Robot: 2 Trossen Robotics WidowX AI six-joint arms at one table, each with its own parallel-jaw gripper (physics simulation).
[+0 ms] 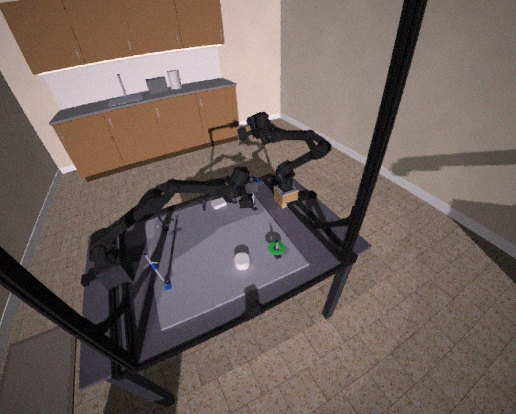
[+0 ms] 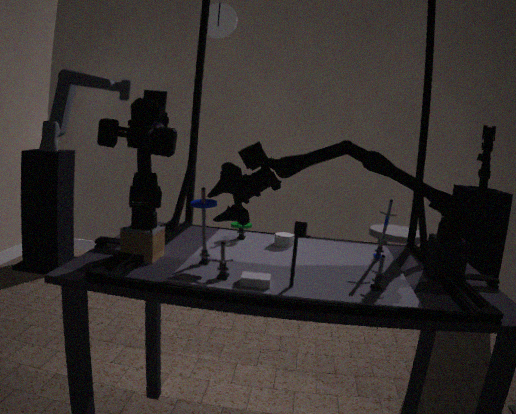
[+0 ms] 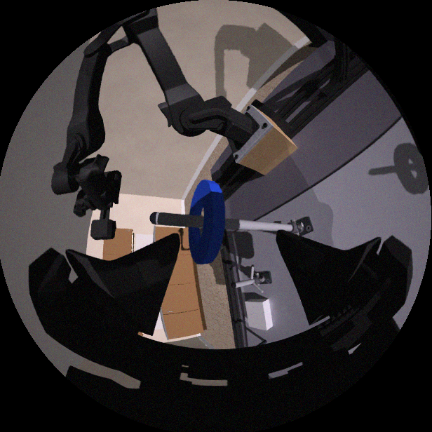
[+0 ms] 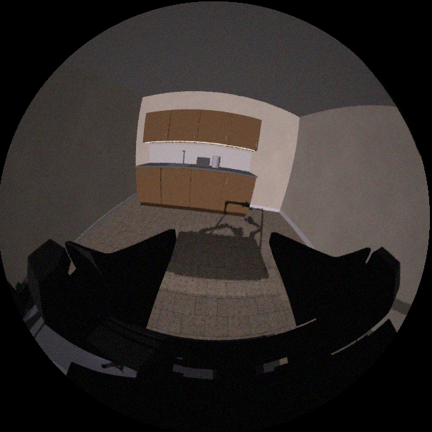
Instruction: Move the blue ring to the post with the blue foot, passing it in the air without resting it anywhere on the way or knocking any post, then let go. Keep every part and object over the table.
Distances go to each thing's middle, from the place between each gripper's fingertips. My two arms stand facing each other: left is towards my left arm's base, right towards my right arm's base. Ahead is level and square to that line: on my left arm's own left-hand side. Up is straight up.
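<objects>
The blue ring (image 3: 203, 248) is where my left gripper is 1 cm short of it, 2 cm to the left of it and 2 cm below it. From that left hand, the white block (image 3: 258, 311) is 14 cm ahead, 13 cm to the left and 14 cm below.
Counting from my right hand instead, you'd find the blue ring 270 mm behind, 160 mm to the left and 160 mm below. The white block is 140 mm behind my right hand, 310 mm to the left of it and 310 mm below it.
</objects>
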